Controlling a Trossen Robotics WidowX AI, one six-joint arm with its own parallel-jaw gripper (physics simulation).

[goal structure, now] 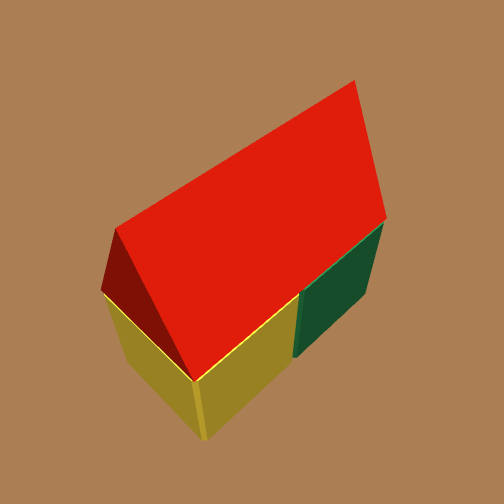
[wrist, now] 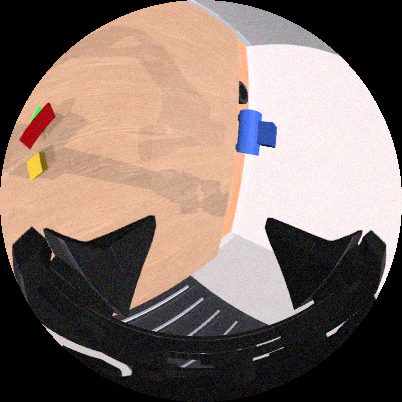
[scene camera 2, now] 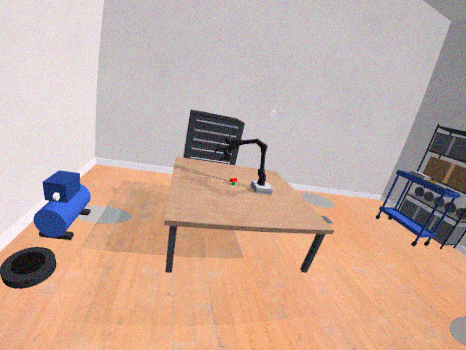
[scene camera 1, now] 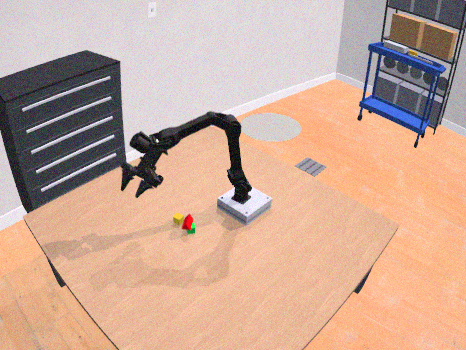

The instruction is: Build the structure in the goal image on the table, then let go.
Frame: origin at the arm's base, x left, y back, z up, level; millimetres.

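Where they show: gripper, fingertip midpoint: [wrist: 212,222] [scene camera 2: 216,156] [scene camera 1: 128,194]; arm's base at its link origin: [scene camera 2: 260,184] [scene camera 1: 241,197].
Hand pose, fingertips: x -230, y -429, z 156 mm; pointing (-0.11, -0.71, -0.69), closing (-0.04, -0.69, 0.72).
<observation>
Things, the pixels of their top centre, and the offset from my fingertips. Level surfaces: height alone.
- red block at its top centre: [scene camera 1: 186,218] [scene camera 2: 233,177] dy +169, dx +143, dz -149 mm
- green block at its top centre: [scene camera 1: 190,225] [scene camera 2: 234,181] dy +174, dx +160, dz -179 mm
- table at its surface level: dz -212 mm
- yellow block at its top centre: [wrist: 33,166] [scene camera 1: 178,215] dy +184, dx +83, dz -179 mm
A red block [scene camera 1: 188,222] [scene camera 2: 233,179] [wrist: 37,126] sits over a green block [scene camera 1: 192,230] [scene camera 2: 233,183] [wrist: 35,116] on the table [scene camera 1: 300,260] [scene camera 2: 210,210] [wrist: 115,100] and hides much of it. The red block looks slanted in scene camera 1; how it rests on the green one cannot be told. A yellow block [scene camera 1: 178,218] [wrist: 36,166] stands on the table beside them, with a small gap; I cannot make it out in scene camera 2. My gripper [scene camera 1: 130,193] [scene camera 2: 220,155] [wrist: 212,222] is open and empty, high above the table and away from the blocks, towards the drawer cabinet.
The arm's pale base [scene camera 1: 245,205] [scene camera 2: 261,187] stands on the table to the right of the blocks. A dark drawer cabinet [scene camera 1: 65,115] [scene camera 2: 212,135] [wrist: 185,310] stands by the table's far left edge. A blue cart [scene camera 1: 395,116] [scene camera 2: 407,221] stands on the floor, away from the table.
</observation>
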